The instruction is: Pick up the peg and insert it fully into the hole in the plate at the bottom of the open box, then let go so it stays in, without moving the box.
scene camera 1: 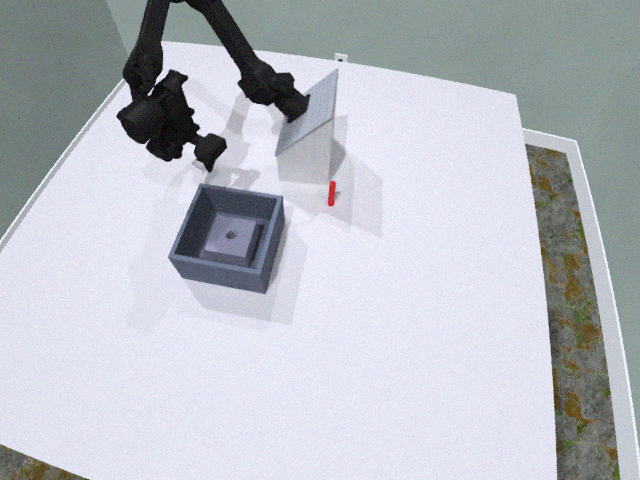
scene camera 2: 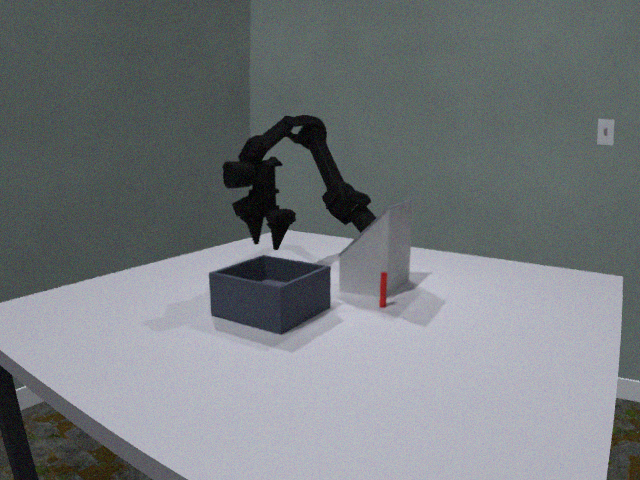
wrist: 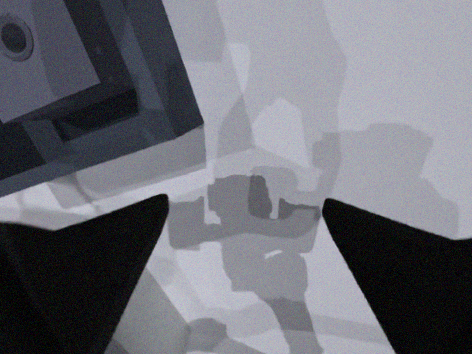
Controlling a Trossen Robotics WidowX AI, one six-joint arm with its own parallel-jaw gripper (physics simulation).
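Pixels of known places: gripper, fingertip midpoint: (scene camera 1: 195, 164) (scene camera 2: 265, 246) (wrist: 246, 204); arm's base, link origin: (scene camera 1: 299, 109) (scene camera 2: 373, 230).
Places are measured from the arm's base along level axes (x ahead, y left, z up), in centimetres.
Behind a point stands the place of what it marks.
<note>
The red peg (scene camera 1: 331, 193) {x 17.8, y 10.5, z -8.7 cm} (scene camera 2: 383, 290) {x 17.7, y 10.8, z -9.8 cm} stands upright on the table, close to the front of the grey wedge-shaped base; it does not show in the wrist view. The open dark blue-grey box (scene camera 1: 222, 276) {x 42.4, y -8.8, z -8.4 cm} (scene camera 2: 245, 301) {x 42.4, y -9.2, z -8.6 cm} (wrist: 167, 75) {x 26.7, y -18.8, z -7.0 cm} stands left of the peg in both scene views. Inside is a raised lighter plate (scene camera 1: 219, 246) {x 35.9, y -11.2, z -8.0 cm} (wrist: 65, 65) {x 30.1, y -12.0, z -8.1 cm} with a round hole (scene camera 1: 231, 235) {x 32.1, y -9.8, z -9.6 cm} (wrist: 14, 37) {x 33.5, y -8.8, z -9.0 cm} in its top. My gripper (scene camera 1: 188, 165) {x 18.4, y -21.2, z -3.3 cm} (scene camera 2: 266, 245) {x 18.4, y -21.2, z -3.3 cm} (wrist: 246, 204) {x 18.4, y -21.2, z -3.3 cm} is open and empty, pointing down. It hangs above the table, beyond the box's back side and higher than its rim.
The grey wedge-shaped base (scene camera 1: 305, 157) {x 11.7, y 3.3, z -4.3 cm} (scene camera 2: 361, 268) {x 11.8, y 2.4, z -7.1 cm} carries the arm and rises right behind the peg. The white table (scene camera 1: 403, 335) {x 47.5, y 29.3, z -13.9 cm} (scene camera 2: 413, 392) {x 52.2, y 30.7, z -13.9 cm} lies under everything. Shadows of the arm fall across the table in the wrist view.
</note>
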